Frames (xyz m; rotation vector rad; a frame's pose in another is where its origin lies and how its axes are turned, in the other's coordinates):
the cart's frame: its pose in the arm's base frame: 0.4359 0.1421 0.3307 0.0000 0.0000 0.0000
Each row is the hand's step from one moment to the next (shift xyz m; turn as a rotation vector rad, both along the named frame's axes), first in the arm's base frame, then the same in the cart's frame.
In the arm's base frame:
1: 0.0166 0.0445 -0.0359 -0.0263 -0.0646 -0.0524
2: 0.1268 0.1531 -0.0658 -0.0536 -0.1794 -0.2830
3: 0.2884 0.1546 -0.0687 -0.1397 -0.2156 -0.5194
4: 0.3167 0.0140 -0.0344 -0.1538 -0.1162 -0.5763
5: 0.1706 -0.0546 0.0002 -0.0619 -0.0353 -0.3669
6: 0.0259 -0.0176 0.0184 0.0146 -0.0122 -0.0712
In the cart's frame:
1: 0.0166 0.0445 -0.0359 -0.0263 -0.0646 -0.0524
2: 0.1268 0.1531 -0.0658 -0.0536 -0.1794 -0.2830
3: 0.2884 0.1546 -0.0687 -0.1397 -0.2156 -0.5194
4: 0.3167 0.0140 -0.0344 -0.1538 -0.1162 -0.5763
5: 0.1706 -0.0546 0.0002 -0.0619 -0.0353 -0.3669
6: 0.0259 -0.0176 0.0184 0.0146 -0.0122 -0.0712

